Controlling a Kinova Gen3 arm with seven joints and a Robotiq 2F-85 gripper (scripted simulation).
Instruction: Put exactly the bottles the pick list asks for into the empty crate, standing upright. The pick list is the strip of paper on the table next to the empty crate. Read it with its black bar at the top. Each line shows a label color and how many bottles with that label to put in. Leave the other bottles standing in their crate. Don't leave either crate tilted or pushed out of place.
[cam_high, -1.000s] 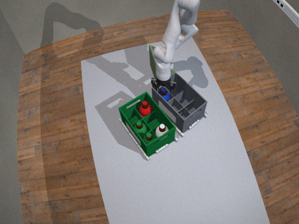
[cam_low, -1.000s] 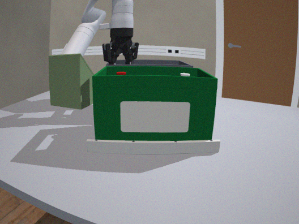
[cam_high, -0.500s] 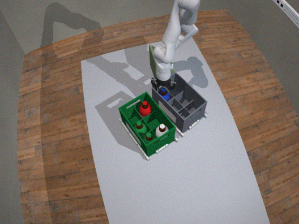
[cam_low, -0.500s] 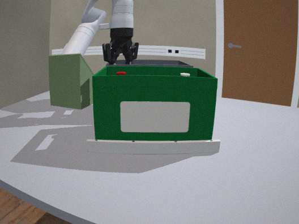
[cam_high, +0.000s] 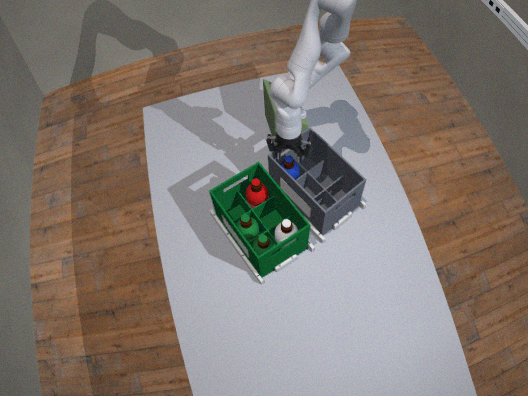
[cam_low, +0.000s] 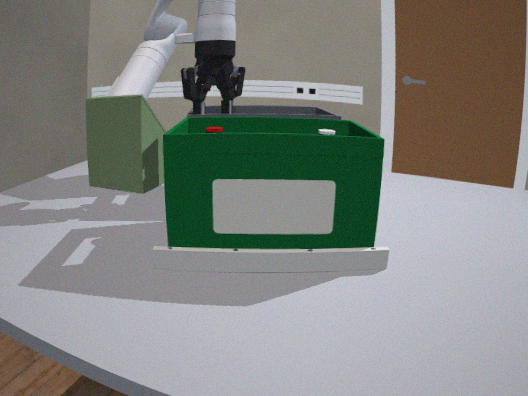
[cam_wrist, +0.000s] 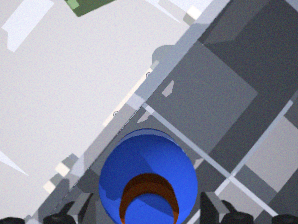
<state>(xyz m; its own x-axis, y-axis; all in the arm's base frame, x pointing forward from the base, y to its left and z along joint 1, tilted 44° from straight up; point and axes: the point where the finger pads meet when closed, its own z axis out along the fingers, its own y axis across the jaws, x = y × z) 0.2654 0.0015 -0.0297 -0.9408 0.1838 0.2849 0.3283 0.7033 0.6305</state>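
Right now the white-label bottle is 230 mm ahead of my hand, 80 mm below it and 50 mm to the right of it. Also, from my hand: grey crate: 90 mm below, 80 mm to the left, 60 mm ahead; blue-label bottle: 80 mm below; red-label bottle: 120 mm to the right, 80 mm below, 70 mm ahead.
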